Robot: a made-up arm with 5 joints.
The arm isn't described. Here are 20 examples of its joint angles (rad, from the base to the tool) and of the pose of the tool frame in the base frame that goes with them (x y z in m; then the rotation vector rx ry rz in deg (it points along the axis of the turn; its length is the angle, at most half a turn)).
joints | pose
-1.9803 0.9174 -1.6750 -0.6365 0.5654 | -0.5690 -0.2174 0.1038 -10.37 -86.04 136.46
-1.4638 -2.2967 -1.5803 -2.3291 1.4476 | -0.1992 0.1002 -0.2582 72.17 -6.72 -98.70
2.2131 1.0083 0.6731 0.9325 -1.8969 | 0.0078 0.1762 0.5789 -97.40 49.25 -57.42
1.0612 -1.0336 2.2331 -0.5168 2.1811 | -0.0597 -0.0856 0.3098 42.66 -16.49 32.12
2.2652 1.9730 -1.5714 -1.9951 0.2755 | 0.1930 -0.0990 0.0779 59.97 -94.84 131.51
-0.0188 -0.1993 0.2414 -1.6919 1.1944 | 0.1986 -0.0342 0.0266 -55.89 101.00 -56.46
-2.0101 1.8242 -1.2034 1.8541 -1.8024 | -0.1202 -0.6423 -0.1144 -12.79 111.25 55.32
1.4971 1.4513 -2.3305 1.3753 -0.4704 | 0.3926 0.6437 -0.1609 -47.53 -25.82 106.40
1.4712 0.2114 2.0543 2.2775 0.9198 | 0.0622 0.2463 0.4761 124.94 40.33 46.81
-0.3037 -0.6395 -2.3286 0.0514 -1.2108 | -0.2806 0.4713 0.4288 -49.70 5.01 -133.82
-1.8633 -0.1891 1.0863 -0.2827 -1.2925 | 0.2027 0.4357 0.0848 -4.57 27.42 115.32
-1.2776 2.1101 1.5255 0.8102 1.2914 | 0.2283 -0.3612 -0.3249 138.68 34.04 -94.58
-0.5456 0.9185 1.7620 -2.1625 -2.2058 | -0.0654 0.0116 0.1186 132.68 -53.28 84.04
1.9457 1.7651 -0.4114 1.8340 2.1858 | 0.3306 0.3890 0.1871 18.57 -144.91 15.08
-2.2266 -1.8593 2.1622 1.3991 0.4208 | -0.3388 0.6079 0.0825 -50.02 -129.62 61.28
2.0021 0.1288 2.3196 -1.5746 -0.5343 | 0.0535 0.0832 -0.0733 -74.05 93.75 104.97
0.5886 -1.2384 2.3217 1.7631 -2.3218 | 0.3504 -0.3531 0.2742 -31.69 136.53 38.33
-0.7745 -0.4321 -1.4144 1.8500 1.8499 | 0.0174 0.5500 0.3540 82.46 58.22 -8.26
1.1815 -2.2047 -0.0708 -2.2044 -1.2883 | 0.1933 -0.0111 -0.1071 -101.28 -35.36 -0.50
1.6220 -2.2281 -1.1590 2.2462 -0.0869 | 0.1706 -0.4474 -0.4833 40.77 -48.52 -121.38
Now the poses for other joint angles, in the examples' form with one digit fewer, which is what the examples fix.
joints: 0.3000 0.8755 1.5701 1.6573 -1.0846
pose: -0.448 -0.017 0.412 -90.6 -49.3 -74.2
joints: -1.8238 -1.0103 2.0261 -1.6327 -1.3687
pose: 0.033 0.037 0.007 16.9 68.5 18.5
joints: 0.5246 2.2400 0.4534 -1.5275 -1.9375
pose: -0.079 0.160 0.130 -32.4 -41.0 84.0
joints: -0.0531 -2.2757 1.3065 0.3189 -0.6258
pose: 0.231 -0.433 -0.365 -52.6 111.8 -1.0
